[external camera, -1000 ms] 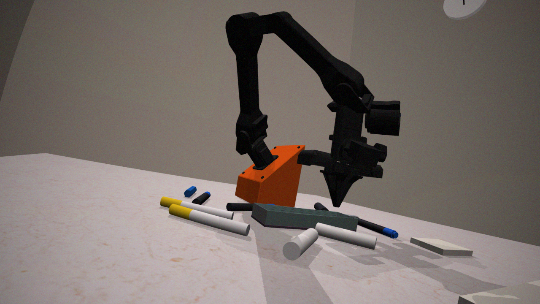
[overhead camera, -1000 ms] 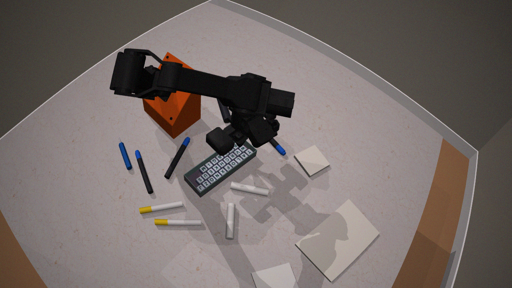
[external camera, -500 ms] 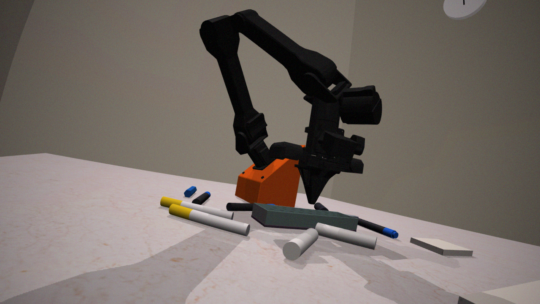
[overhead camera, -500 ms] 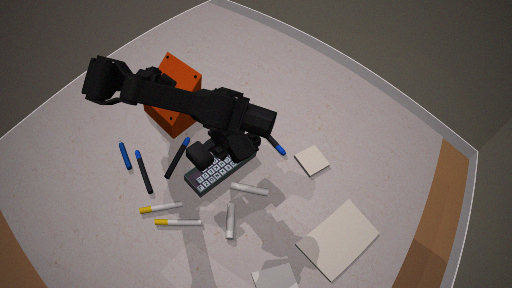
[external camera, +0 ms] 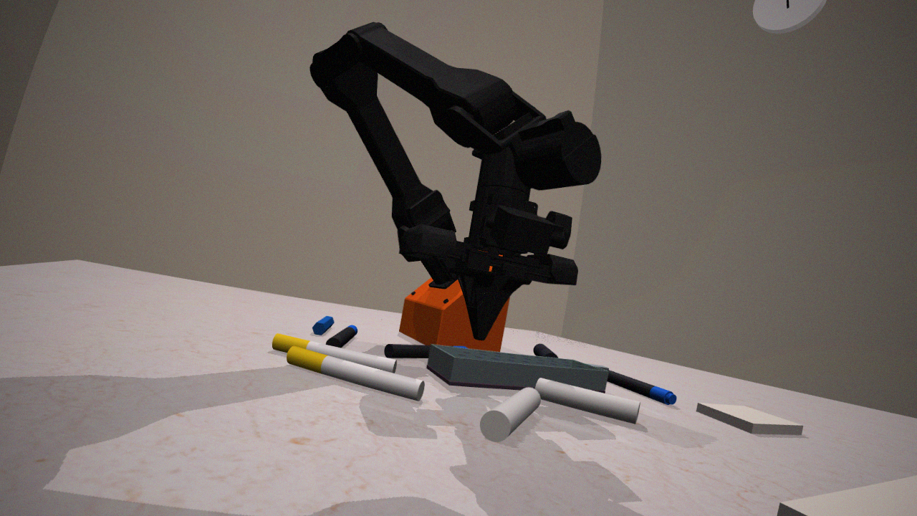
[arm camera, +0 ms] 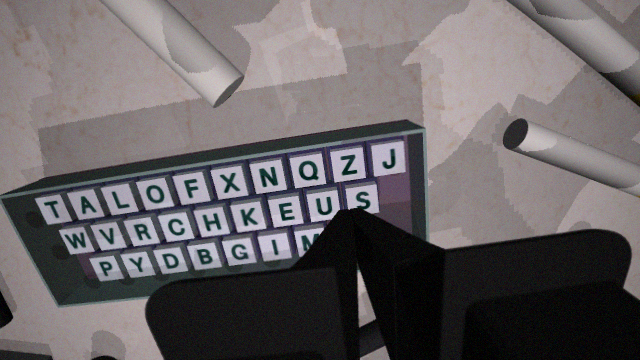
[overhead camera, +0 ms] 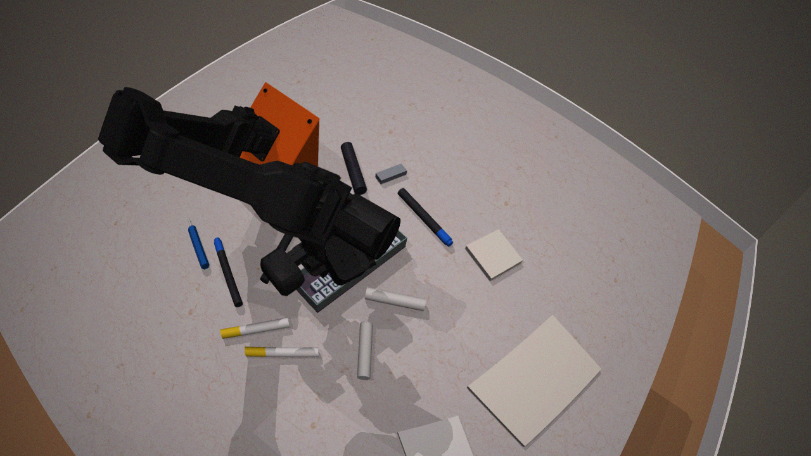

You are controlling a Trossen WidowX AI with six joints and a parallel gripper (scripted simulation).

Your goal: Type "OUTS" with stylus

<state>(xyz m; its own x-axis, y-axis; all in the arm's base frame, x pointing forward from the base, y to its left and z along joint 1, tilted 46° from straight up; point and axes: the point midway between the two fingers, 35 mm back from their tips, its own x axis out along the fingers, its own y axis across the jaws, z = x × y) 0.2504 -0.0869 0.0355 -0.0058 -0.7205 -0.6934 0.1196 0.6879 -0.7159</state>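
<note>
Right now my gripper tip is 25 cm past the blue stylus, 10 cm to the left of it and 4 cm above it. Also, from my gripper tip: black cylinder (22 cm to the left, 14 cm behind, 3 cm below); pad (25 cm to the left, 17 cm ahead, 4 cm below); grey block (26 cm to the left, 8 cm behind, 4 cm below).
</note>
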